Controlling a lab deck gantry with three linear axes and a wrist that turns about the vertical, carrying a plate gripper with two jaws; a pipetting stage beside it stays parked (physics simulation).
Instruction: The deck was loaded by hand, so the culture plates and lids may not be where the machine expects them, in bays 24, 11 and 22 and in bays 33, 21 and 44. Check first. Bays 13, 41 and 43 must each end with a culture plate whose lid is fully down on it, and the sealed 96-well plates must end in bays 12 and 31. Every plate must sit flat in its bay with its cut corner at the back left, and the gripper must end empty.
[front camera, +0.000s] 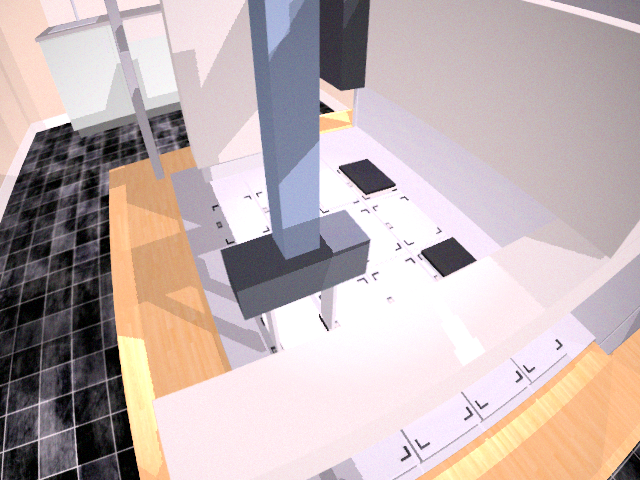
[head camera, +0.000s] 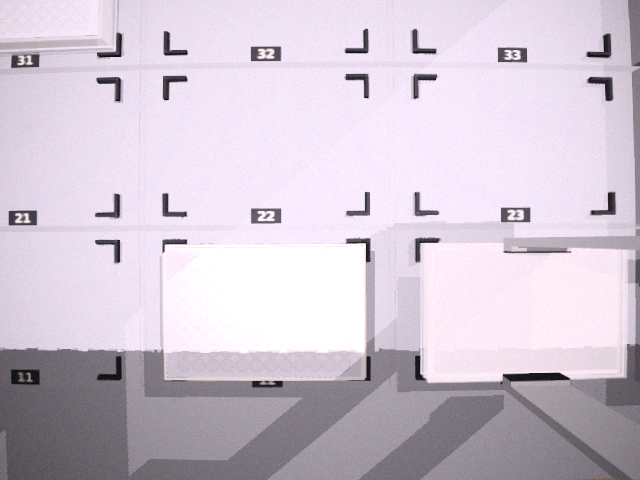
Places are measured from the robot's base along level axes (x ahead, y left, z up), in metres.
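Pixels of known places: gripper, fingertip midpoint: (front camera: 302, 334) (head camera: 531, 313); robot's base, origin of the base link: (front camera: 213, 207).
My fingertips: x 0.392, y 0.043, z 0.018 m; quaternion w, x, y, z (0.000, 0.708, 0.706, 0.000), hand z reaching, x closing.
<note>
Ahead of a thing's pixels: the offset from my fingertips to its top centre. "*": to the spot under its first point.
A pale culture plate with its lid @(dy +0.000, dx +0.000, dz -0.002 m) (head camera: 465, 310) stands in bay 13 in the head view, with a double rim line around its top. My gripper (front camera: 302, 335) (head camera: 537, 312) is down there, jaws against the front and back sides of the lid; it looks shut on the lid. Seating under the lid is hidden. A sealed 96-well plate @(dy +0.000, dx -0.164, dz -0.004 m) (head camera: 264, 304) lies in bay 12. Another welled plate @(* dy +0.187, dx -0.299, dz -0.004 m) (head camera: 51, 18) partly shows in bay 31. In the front view, a dark-topped plate @(dy +0.321, dx -0.328, dz -0.002 m) (front camera: 367, 176) is far back, and a second dark-topped plate @(dy +0.321, dx +0.000, dz -0.002 m) (front camera: 448, 256) is nearer, at the right.
Bays 22, 23, 32 and 33 show bare floor and corner marks in the head view, as far as they show. A pale front panel (front camera: 310, 392) hides nearer bays in the front view. The dark parked pipetting stage (front camera: 343, 46) hangs behind the blue gantry column (front camera: 294, 129).
</note>
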